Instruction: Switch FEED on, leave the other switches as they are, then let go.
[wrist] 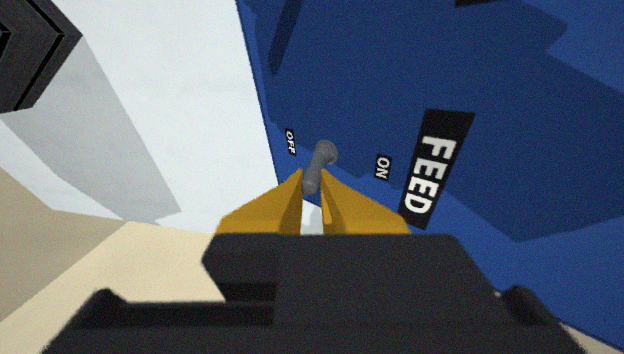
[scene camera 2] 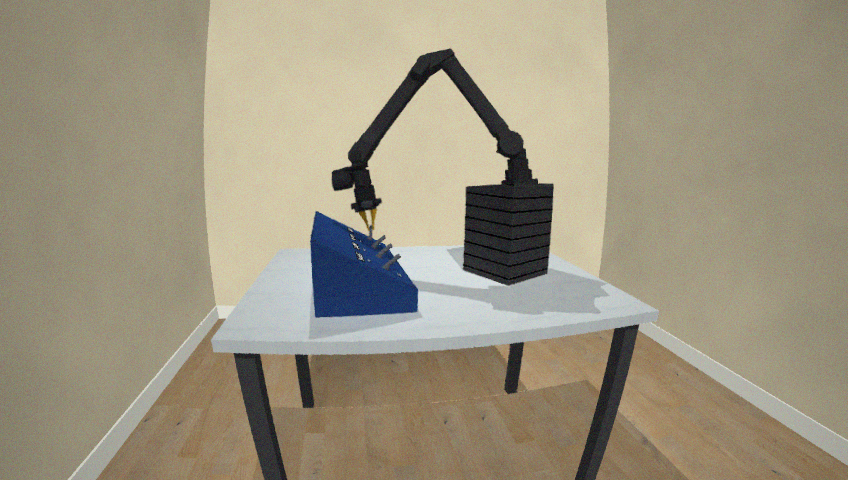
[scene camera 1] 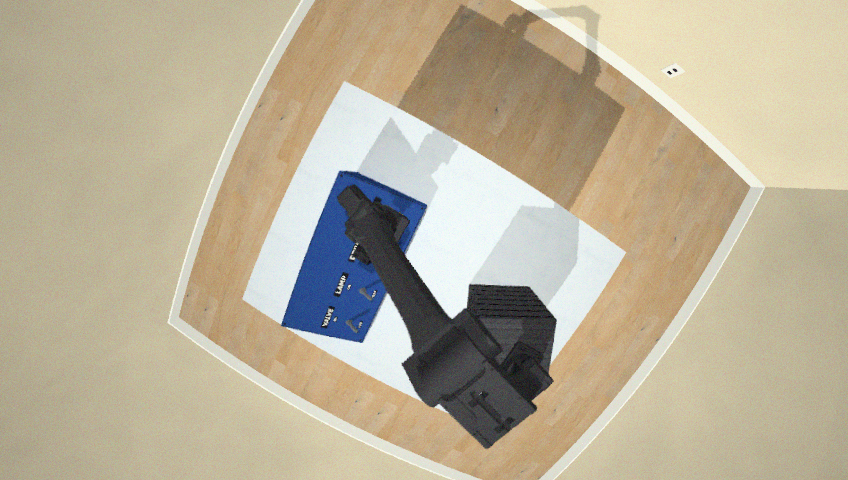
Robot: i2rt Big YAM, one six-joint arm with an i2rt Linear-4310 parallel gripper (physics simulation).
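Places are measured from the arm's base along level axes (x ahead, y left, z up), in millimetres.
Pixels of known places: gripper, fingertip midpoint: [wrist: 311,176] [scene camera 2: 371,230] [scene camera 1: 396,220]; arm's base at its link origin: [scene camera 2: 519,184] [scene camera 1: 518,365].
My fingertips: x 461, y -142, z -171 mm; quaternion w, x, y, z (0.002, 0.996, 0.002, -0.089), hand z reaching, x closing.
Ahead of a thing's pixels: the offset from my fingertips to its middle.
The blue sloped switch panel {dx +65, dy +190, dz -58 mm} [scene camera 1: 321,237] [scene camera 2: 357,285] [wrist: 375,90] stands on the table. My gripper [scene camera 2: 370,226] [wrist: 311,176] is shut on the tip of the grey FEED lever {dx +2, dy +4, dz -3 mm} [scene camera 2: 370,234] [wrist: 317,167]. This lever stands nearly upright in scene camera 2, tilted more toward the panel's upper ON side than the others. The VALVE lever {dx -40, dy +362, dz -10 mm} [scene camera 1: 352,325] [scene camera 2: 392,261], the LAMP lever {dx -30, dy +242, dz -10 mm} [scene camera 1: 367,293] [scene camera 2: 385,250] and a third lever {dx -20, dy +122, dz -10 mm} [scene camera 2: 379,241] lean toward the lower OFF side, apart from my fingers. The arm hides the FEED switch in scene camera 1.
The arm's black block base [scene camera 1: 505,300] [scene camera 2: 508,231] [wrist: 30,65] stands on the white table [scene camera 1: 285,237] [scene camera 2: 416,343] [wrist: 190,100], to the right of the panel. The other levers stand in a row beside the FEED lever, toward the panel's near end in scene camera 2.
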